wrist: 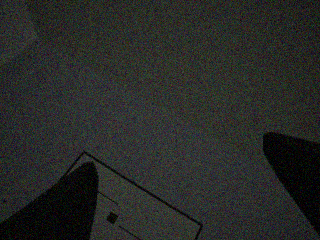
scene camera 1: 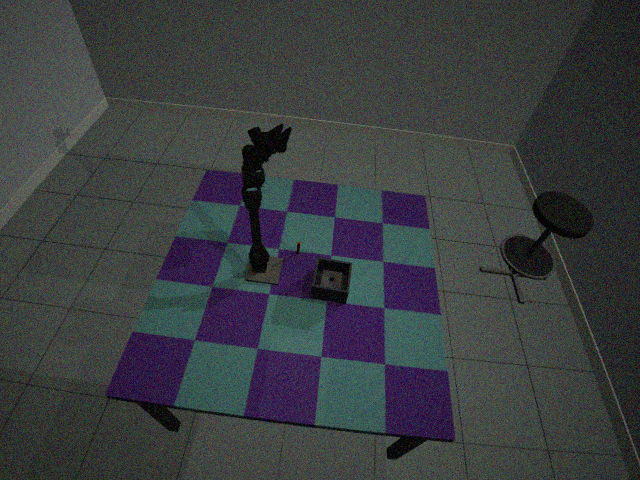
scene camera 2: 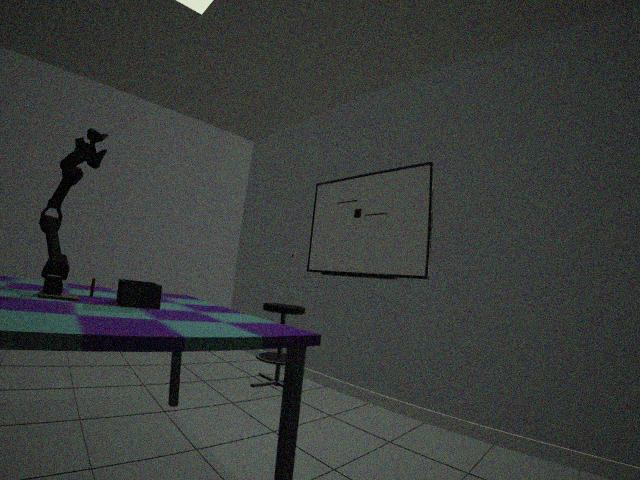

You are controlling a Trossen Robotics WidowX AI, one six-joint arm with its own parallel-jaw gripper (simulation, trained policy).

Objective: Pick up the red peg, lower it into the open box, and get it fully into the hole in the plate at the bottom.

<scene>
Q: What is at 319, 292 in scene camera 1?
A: A dark box.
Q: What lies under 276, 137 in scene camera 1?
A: The gripper.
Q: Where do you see a dark box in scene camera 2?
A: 138, 294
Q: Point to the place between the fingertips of the gripper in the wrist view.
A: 180, 156
</scene>
